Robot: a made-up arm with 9 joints. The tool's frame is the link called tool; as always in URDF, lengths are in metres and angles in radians. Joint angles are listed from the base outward.
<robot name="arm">
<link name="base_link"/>
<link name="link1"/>
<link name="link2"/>
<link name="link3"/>
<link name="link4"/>
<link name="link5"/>
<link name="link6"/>
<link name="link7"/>
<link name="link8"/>
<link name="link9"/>
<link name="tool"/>
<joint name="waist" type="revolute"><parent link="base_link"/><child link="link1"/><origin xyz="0.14 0.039 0.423" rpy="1.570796 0 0"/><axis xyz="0 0 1"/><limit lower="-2.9" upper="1.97"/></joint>
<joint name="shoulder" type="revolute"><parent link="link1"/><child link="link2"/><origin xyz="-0.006 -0.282 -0.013" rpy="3.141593 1.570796 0"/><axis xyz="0 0 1"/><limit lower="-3.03" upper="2.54"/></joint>
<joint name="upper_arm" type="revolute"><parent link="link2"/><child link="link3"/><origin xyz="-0.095 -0.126 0.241" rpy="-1.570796 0 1.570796"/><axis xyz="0 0 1"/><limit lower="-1.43" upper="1.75"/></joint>
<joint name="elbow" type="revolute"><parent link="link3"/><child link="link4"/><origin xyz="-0.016 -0.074 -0.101" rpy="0.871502 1.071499 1.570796"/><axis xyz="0 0 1"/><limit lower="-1.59" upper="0.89"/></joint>
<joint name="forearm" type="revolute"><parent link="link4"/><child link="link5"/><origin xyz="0.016 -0.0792 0.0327" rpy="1.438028 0.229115 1.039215"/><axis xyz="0 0 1"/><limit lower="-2.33" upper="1.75"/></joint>
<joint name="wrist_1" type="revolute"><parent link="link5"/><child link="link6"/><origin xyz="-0.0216 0.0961 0.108" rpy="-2.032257 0.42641 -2.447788"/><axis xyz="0 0 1"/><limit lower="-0.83" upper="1.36"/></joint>
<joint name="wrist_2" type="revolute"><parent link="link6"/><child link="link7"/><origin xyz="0.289 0.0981 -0.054" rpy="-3.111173 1.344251 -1.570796"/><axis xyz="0 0 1"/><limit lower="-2.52" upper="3.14"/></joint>
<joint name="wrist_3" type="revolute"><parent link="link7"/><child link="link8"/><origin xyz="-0.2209 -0.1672 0.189" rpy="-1.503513 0.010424 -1.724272"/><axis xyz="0 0 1"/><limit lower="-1.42" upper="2.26"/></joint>
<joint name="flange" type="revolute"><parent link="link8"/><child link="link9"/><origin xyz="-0.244 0.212 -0.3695" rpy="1.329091 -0.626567 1.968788"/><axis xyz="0 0 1"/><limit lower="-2.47" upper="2.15"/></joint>
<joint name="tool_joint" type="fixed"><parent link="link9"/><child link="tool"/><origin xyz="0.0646 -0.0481 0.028" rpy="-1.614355 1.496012 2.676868"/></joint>
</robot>
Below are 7 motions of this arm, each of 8 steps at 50 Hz.
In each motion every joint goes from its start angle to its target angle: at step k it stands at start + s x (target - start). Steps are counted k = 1, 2, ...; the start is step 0. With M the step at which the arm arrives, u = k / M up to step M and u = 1 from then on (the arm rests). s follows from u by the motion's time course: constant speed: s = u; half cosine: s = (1 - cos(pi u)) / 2; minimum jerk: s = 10 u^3 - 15 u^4 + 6 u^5.
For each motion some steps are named. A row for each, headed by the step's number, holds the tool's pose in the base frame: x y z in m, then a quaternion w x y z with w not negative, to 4 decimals.
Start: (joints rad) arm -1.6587 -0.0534 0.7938 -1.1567 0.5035 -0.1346 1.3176 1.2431 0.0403
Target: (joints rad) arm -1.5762 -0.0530 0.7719 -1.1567 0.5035 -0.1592 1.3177 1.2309 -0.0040
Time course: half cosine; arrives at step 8
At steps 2, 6, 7, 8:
2: 0.4268 -0.3173 1.2435 0.8668 -0.2890 0.1567 -0.3749
6: 0.3791 -0.3079 1.2664 0.8753 -0.2679 0.1256 -0.3825
7: 0.3717 -0.3064 1.2697 0.8765 -0.2646 0.1207 -0.3836
8: 0.3690 -0.3059 1.2708 0.8769 -0.2635 0.1191 -0.3840

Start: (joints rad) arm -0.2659 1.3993 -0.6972 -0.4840 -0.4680 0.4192 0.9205 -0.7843 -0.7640
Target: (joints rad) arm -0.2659 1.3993 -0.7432 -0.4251 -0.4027 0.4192 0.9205 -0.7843 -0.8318
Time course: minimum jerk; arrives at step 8
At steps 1, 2, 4, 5, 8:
1: -0.1936 0.3903 1.0233 0.6874 0.1117 0.5263 0.4878
2: -0.1961 0.3944 1.0226 0.6903 0.1121 0.5270 0.4829
4: -0.2068 0.4130 1.0189 0.7034 0.1142 0.5294 0.4604
5: -0.2125 0.4237 1.0165 0.7107 0.1156 0.5305 0.4475
8: -0.2191 0.4368 1.0132 0.7194 0.1175 0.5315 0.4315

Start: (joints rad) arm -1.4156 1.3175 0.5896 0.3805 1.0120 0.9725 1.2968 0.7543 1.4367
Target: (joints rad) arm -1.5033 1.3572 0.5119 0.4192 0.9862 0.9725 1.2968 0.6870 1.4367
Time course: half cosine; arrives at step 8
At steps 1, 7, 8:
1: 0.2517 -0.3868 0.8531 0.6524 -0.6779 0.3321 0.0671
7: 0.2832 -0.3539 0.8831 0.6401 -0.6839 0.3339 0.1052
8: 0.2846 -0.3525 0.8843 0.6395 -0.6841 0.3339 0.1068

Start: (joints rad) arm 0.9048 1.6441 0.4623 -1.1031 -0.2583 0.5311 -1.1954 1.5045 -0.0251
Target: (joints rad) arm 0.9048 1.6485 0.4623 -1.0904 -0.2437 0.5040 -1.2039 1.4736 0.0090
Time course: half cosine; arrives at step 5
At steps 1, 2, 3, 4, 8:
1: 0.7189 -0.1028 0.2603 0.4036 0.8814 0.0908 0.2280
2: 0.7147 -0.1023 0.2660 0.4067 0.8788 0.0865 0.2341
3: 0.7095 -0.1017 0.2729 0.4104 0.8756 0.0811 0.2415
4: 0.7051 -0.1012 0.2784 0.4134 0.8729 0.0767 0.2475
8: 0.7035 -0.1010 0.2804 0.4145 0.8719 0.0750 0.2497

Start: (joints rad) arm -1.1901 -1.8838 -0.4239 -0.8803 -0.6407 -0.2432 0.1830 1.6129 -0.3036
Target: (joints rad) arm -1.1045 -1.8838 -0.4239 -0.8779 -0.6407 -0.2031 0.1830 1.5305 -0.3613
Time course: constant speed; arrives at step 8
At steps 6, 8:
6: -0.4818 -0.3183 0.0120 0.3459 0.4877 0.5340 -0.5978
8: -0.4632 -0.3221 0.0033 0.3544 0.5066 0.5184 -0.5908

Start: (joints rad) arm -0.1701 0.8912 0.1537 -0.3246 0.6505 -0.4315 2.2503 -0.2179 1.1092
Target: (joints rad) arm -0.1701 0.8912 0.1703 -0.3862 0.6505 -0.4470 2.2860 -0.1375 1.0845
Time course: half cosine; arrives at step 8
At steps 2, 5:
2: -0.9694 0.1992 0.0826 0.1913 -0.5920 -0.7453 -0.2397
5: -0.9747 0.1832 0.0979 0.2020 -0.5745 -0.7565 -0.2384

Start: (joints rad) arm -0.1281 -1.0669 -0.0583 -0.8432 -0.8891 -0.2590 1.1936 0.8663 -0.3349
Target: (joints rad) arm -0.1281 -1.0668 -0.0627 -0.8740 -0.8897 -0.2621 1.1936 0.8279 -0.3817
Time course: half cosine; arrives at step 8
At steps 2, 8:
2: -0.3896 -0.5517 -0.2856 0.3812 0.8371 -0.3108 -0.2394
8: -0.3858 -0.5573 -0.2814 0.3715 0.8443 -0.3224 -0.2127

